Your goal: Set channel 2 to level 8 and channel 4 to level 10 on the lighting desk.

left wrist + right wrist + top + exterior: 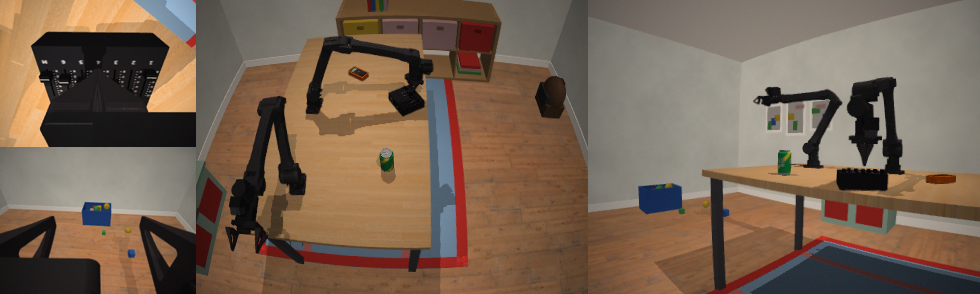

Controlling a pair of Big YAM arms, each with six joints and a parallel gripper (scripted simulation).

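Right now the channel 4 cap is 2 cm below my left hand, 2 cm behind it and 1 cm to the right of it. From my left hand the other things lie so: channel 3 knob (4 cm to the right, 2 cm below, 2 cm behind); channel 2 knob (6 cm to the right, 2 cm below, 2 cm behind).
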